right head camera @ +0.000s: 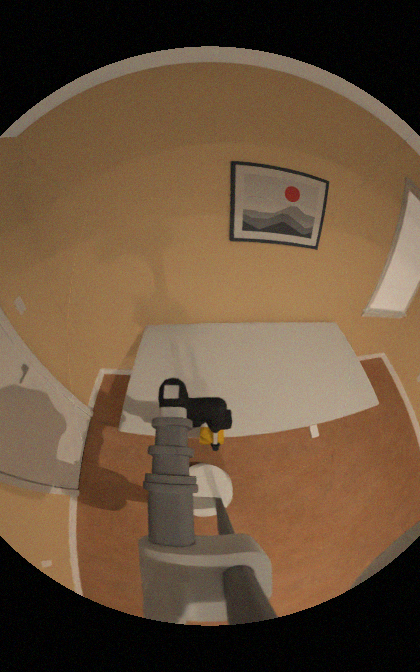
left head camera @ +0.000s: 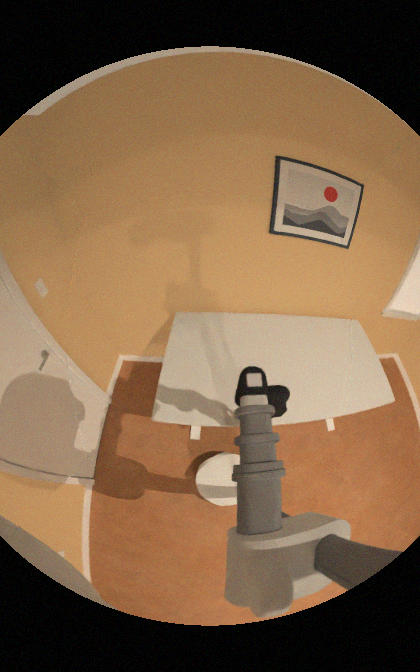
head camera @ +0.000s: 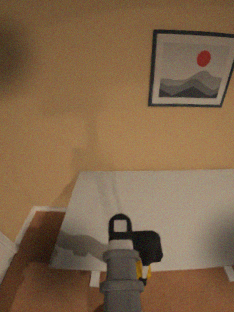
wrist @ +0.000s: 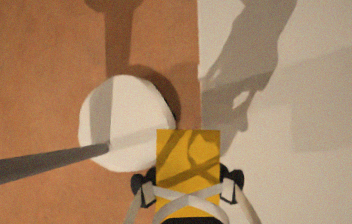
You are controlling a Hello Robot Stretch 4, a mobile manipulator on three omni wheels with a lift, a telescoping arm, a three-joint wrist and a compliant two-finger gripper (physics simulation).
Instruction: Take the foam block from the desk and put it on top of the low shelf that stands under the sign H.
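The yellow foam block is between the two fingertips of my gripper, which is shut on it with one black pad at each side. In the wrist view the block overlaps the front edge of the pale desk, and the floor shows beside it. In the left head view the arm and wrist hide the fingers and the block. The low shelf and the sign H do not show in these views.
A round white stool stands on the brown floor in front of the desk, partly behind the arm. A framed picture hangs above the desk. A door is at the left.
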